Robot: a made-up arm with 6 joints.
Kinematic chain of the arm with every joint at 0, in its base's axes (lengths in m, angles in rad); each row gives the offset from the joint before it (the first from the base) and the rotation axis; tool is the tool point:
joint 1: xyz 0 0 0.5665 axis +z
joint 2: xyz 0 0 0 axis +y
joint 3: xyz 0 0 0.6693 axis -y
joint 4: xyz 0 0 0 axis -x
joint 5: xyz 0.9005 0 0 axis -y
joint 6: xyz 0 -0.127 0 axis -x
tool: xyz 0 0 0
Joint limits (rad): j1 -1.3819..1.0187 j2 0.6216..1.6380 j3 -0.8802..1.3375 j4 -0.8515..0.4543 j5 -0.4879..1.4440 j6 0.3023..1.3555
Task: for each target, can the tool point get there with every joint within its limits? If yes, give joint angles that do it. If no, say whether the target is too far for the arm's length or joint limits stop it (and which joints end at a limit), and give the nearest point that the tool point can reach.
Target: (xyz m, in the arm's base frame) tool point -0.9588 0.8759 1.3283
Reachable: no: joint limits stop it (at a limit: joint 1, joint 2, joint 3, joint 4) | nearest point 0.6387 0.8193 1.7437 | short by 1.652 m
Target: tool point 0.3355 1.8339 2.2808
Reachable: no: too far | nearest point 0.6649 0.9198 1.6295 | short by 1.170 m
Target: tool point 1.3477 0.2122 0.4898
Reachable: yes | joints 0.2447 1.0122 0.4691 0.3172 0.7102 0.6287
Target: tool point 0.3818 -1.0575 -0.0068
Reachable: yes | joints -1.1330 1.2782 0.3489 -0.6311 0.4882 0.7874
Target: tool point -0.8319 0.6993 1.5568
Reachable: no: joint limits stop it (at a limit: joint 1, joint 2, joint 3, joint 4) | nearest point 0.6387 0.8193 1.7437 | short by 1.487 m
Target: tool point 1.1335 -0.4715 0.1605
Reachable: yes | joints -0.3004 1.1687 0.3949 -0.4393 0.5211 1.1026
